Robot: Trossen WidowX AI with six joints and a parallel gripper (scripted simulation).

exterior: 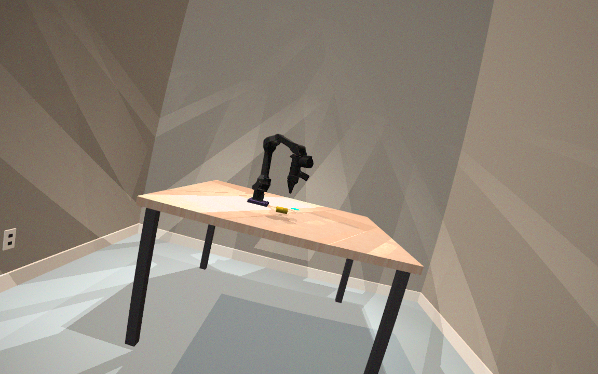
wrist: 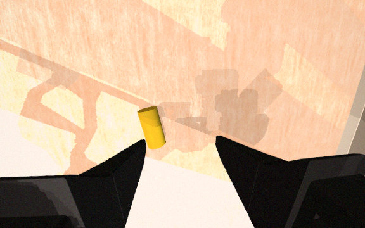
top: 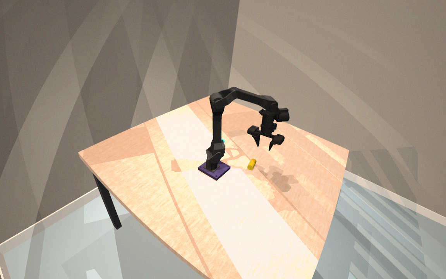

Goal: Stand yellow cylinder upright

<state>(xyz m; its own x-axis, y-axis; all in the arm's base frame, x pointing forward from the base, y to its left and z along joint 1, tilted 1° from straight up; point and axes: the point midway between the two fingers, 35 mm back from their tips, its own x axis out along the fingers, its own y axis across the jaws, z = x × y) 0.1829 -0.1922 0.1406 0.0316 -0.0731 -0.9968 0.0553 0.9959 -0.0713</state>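
The yellow tall cylinder is 110 mm below my gripper tip, 40 mm to the left of it and 20 mm behind it. Round my gripper tip: cyan circle: 300 mm to the left, 130 mm below, 70 mm ahead.
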